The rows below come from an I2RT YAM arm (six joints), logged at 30 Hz.
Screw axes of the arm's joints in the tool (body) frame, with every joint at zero. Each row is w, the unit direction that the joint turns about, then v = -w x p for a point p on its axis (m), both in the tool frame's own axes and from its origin. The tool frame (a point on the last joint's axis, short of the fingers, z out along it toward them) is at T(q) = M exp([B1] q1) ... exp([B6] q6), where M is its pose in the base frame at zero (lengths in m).
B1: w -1 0 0 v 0.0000 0.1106 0.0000
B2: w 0 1 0 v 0.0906 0.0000 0.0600
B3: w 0 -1 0 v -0.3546 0.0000 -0.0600
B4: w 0 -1 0 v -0.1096 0.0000 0.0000
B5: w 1 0 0 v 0.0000 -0.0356 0.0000
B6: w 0 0 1 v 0.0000 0.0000 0.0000
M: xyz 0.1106 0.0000 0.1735 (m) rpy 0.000 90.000 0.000 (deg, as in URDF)
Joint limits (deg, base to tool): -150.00..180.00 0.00..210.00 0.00..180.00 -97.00..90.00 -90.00..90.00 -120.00..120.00
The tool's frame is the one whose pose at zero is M.
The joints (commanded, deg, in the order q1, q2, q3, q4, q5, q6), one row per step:
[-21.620 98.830 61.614 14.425 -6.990 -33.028]
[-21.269 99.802 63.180 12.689 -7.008 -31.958]
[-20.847 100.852 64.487 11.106 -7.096 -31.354]
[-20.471 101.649 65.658 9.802 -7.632 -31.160]
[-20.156 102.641 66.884 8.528 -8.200 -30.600]
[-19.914 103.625 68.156 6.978 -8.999 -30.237]
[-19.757 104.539 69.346 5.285 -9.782 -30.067]
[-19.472 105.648 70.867 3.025 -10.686 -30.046]
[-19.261 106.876 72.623 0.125 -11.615 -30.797]
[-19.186 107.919 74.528 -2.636 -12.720 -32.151]
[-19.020 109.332 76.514 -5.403 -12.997 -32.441]
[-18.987 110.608 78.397 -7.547 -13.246 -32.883]
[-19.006 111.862 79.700 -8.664 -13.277 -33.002]
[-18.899 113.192 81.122 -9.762 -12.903 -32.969]
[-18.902 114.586 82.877 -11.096 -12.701 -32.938]
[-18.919 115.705 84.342 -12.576 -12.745 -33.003]
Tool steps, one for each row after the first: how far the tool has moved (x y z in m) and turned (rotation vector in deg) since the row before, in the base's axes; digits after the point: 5 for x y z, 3 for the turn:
[0.00513 0.00060 -0.00032 1.379 0.825 -0.054]
[0.00491 0.00132 -0.00212 1.046 1.098 0.252]
[0.00422 0.00159 -0.00077 0.717 0.750 0.775]
[0.00455 0.00107 -0.00176 1.092 0.787 0.573]
[0.00422 0.00083 -0.00195 1.100 1.000 0.781]
[0.00349 0.00046 -0.00221 0.987 1.180 0.759]
[0.00434 0.00124 -0.00261 1.075 1.583 1.051]
[0.00418 0.00078 -0.00313 0.632 2.138 1.391]
[0.00389 -0.00006 -0.00074 0.108 1.671 1.740]
[0.00466 -0.00012 -0.00299 0.642 2.031 0.558]
[0.00440 -0.00109 -0.00172 0.300 1.416 0.497]
[0.00388 -0.00147 -0.00343 0.274 1.006 0.080]
[0.00450 -0.00091 -0.00343 0.118 1.031 -0.195]
[0.00482 -0.00180 -0.00247 0.210 0.964 -0.173]
[0.00342 -0.00129 -0.00230 0.348 1.064 0.059]

